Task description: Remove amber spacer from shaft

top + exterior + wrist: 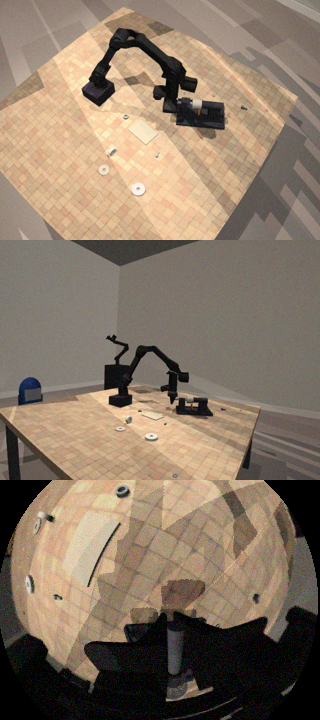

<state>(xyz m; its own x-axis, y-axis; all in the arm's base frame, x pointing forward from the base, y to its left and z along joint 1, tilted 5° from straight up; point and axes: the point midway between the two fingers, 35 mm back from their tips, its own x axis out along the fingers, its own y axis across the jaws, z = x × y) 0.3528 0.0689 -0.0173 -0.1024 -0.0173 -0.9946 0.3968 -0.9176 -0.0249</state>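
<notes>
My gripper tip is 6 cm short of the grey shaft, 3 cm to the right of it and 4 cm below it. From my gripper tip the other things lie so: white spacer: 11 cm ahead, 5 cm to the left, 4 cm above; pale flat card: 5 cm behind, 16 cm to the right, 4 cm below; amber spacer: 13 cm ahead, 5 cm to the left, 2 cm below.
</notes>
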